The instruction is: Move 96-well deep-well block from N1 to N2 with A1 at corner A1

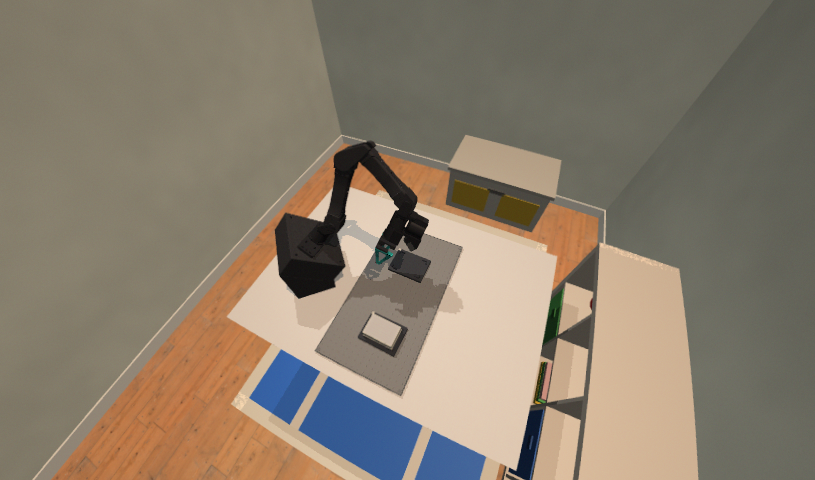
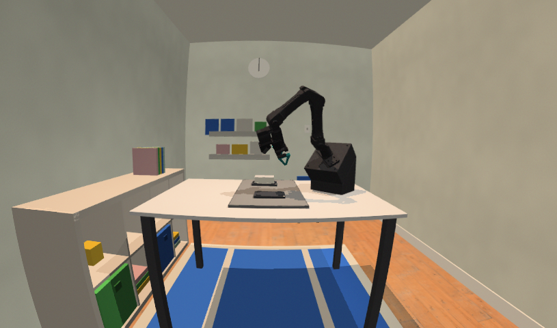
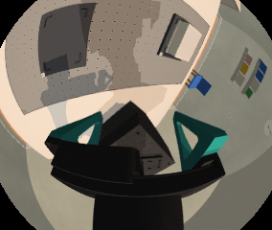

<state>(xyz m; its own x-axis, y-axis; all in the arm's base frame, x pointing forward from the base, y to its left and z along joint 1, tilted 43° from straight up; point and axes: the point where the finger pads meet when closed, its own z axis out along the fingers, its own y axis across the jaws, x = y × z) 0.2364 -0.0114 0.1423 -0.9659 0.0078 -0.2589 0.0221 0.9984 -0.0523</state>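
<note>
Right now the 96-well deep-well block is 11 cm ahead of my hand, 22 cm to the right of it and 16 cm below it.
</note>
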